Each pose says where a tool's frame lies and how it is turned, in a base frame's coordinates. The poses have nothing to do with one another.
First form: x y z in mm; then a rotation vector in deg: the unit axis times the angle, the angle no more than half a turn.
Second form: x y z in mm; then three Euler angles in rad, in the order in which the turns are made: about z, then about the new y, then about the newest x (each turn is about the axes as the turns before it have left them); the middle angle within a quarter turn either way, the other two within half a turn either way. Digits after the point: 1 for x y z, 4 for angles.
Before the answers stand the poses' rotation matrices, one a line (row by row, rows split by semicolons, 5 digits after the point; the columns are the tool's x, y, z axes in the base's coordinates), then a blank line. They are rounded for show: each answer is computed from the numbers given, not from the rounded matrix.
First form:
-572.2 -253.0 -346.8 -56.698 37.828 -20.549
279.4 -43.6 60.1 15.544 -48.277 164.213
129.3 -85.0 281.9 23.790 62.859 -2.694
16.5 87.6 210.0 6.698 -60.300 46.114
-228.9 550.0 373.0 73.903 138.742 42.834
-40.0 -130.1 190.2 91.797 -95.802 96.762
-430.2 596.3 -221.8 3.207 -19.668 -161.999
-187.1 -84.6 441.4 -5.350 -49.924 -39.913
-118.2 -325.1 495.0 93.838 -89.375 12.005
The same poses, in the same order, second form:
0.75223 -0.01351 0.65876; -0.55998 0.51376 0.64998; -0.34722 -0.85783 0.37890
-0.97366 -0.18573 0.13222; 0.08462 -0.83293 -0.54687; 0.21170 -0.52128 0.82671
0.46323 0.23972 0.85320; 0.16584 0.92227 -0.34916; -0.87059 0.30324 0.38747
0.24430 -0.64063 -0.72795; 0.53470 0.71525 -0.45001; 0.80896 -0.27929 0.51729
-0.55352 0.67832 0.48323; 0.83267 0.46239 0.30472; -0.01674 0.57104 -0.82075
-0.34913 -0.80018 0.48767; -0.47967 -0.29446 -0.82657; 0.80500 -0.52250 -0.28101
-0.95667 0.28190 -0.07296; -0.29117 -0.92900 0.22843; -0.00338 0.23978 0.97082
0.44008 0.59657 -0.67115; -0.52336 0.77775 0.34815; 0.72968 0.19803 0.65449
0.21034 -0.88491 -0.41557; -0.74388 0.13094 -0.65536; 0.63435 0.44698 -0.63072

-572.2 -253.0 -346.8 -0.6399 0.3546 -1.1549
279.4 -43.6 60.1 3.0549 -0.2133 -0.5626
129.3 -85.0 281.9 0.3438 1.0564 0.6640
16.5 87.6 210.0 1.1422 -0.9424 -0.4951
-228.9 550.0 373.0 2.1575 0.0167 2.5337
-40.0 -130.1 190.2 -2.2000 -0.9357 -2.0642
-430.2 596.3 -221.8 -2.8461 0.0034 0.2421
-187.1 -84.6 441.4 -0.8716 -0.8178 0.2938
-118.2 -325.1 495.0 -1.2952 -0.6872 2.5251

